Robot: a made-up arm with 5 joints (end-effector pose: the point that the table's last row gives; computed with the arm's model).
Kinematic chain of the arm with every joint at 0, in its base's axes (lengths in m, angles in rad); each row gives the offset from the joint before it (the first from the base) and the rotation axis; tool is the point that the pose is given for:
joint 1: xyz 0 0 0.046 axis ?
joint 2: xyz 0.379 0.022 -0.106 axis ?
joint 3: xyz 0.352 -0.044 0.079 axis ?
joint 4: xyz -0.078 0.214 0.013 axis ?
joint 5: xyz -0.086 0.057 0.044 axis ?
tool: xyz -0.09 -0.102 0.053
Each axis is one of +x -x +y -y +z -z.
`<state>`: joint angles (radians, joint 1 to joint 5).
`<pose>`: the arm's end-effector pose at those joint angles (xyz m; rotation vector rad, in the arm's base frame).
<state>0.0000 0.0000 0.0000 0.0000 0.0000</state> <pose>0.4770 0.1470 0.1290 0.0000 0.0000 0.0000</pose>
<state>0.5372 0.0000 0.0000 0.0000 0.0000</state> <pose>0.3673 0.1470 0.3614 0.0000 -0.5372 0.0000</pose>
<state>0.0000 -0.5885 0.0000 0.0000 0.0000</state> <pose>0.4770 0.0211 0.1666 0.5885 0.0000 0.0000</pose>
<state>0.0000 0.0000 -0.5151 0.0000 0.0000</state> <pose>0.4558 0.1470 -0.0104 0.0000 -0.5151 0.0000</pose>
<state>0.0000 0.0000 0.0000 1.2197 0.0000</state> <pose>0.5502 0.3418 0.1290 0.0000 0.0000 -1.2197</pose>
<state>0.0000 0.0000 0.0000 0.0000 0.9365</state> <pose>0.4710 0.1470 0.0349 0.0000 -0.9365 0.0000</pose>
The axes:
joint 1: -y
joint 2: -x
joint 3: +y
joint 4: -z
joint 5: -y

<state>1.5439 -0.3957 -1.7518 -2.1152 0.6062</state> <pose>-0.0060 0.0009 0.7183 2.0654 1.7073 -0.4255</pose>
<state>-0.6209 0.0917 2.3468 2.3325 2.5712</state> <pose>0.6425 0.2652 -0.3687 -0.9075 0.2602 2.2348</pose>
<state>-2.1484 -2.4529 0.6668 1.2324 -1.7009</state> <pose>-0.5597 -0.2836 -0.4449 -1.4605 -0.4464 0.1803</pose>
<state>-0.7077 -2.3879 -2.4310 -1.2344 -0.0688</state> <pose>0.5117 0.0747 -0.4715 -0.3051 -0.4455 -1.3699</pose>
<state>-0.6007 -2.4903 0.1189 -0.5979 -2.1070</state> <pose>0.4748 -0.2020 -0.4923 1.4806 0.5945 1.9217</pose>
